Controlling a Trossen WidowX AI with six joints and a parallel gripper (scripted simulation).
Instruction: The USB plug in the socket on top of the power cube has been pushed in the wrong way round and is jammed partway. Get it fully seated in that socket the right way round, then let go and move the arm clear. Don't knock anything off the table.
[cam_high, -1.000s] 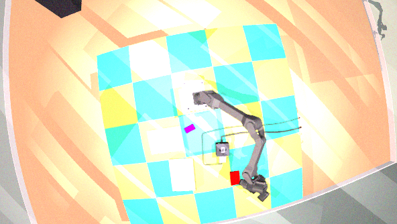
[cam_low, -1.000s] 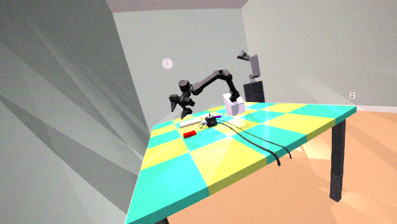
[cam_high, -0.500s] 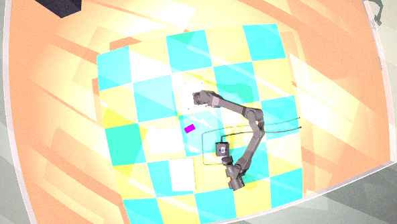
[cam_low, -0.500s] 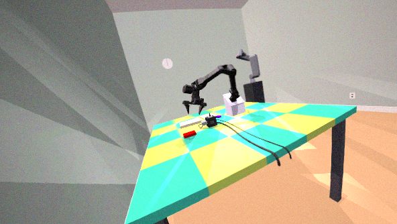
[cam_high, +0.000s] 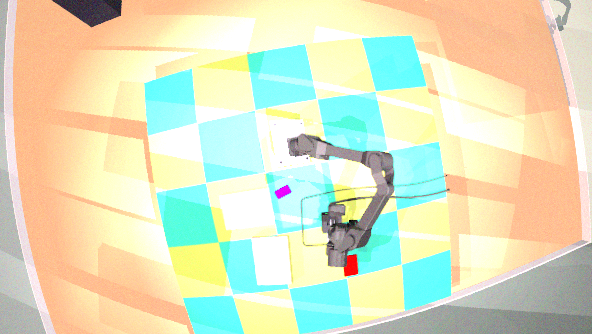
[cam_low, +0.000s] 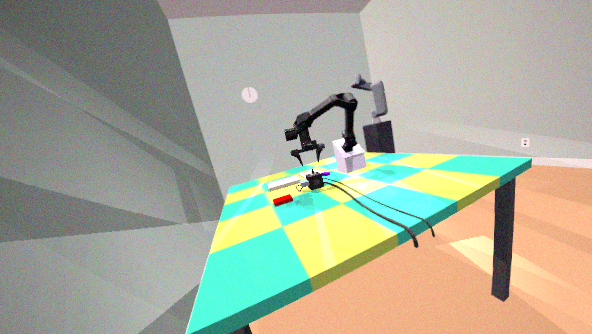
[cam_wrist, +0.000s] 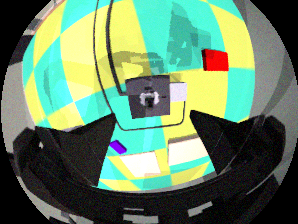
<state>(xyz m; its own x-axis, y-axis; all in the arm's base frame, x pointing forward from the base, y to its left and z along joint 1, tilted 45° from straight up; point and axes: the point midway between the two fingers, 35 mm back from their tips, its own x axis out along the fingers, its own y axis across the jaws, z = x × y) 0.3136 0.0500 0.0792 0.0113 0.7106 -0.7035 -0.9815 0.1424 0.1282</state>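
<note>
Right now the USB plug is 4 cm below my gripper tip. Round my gripper tip: red block: 21 cm ahead, 6 cm to the left, 13 cm below; then magenta piece: 15 cm behind, 17 cm to the right, 13 cm below; then long white bar: 13 cm ahead, 26 cm to the right, 12 cm below.
</note>
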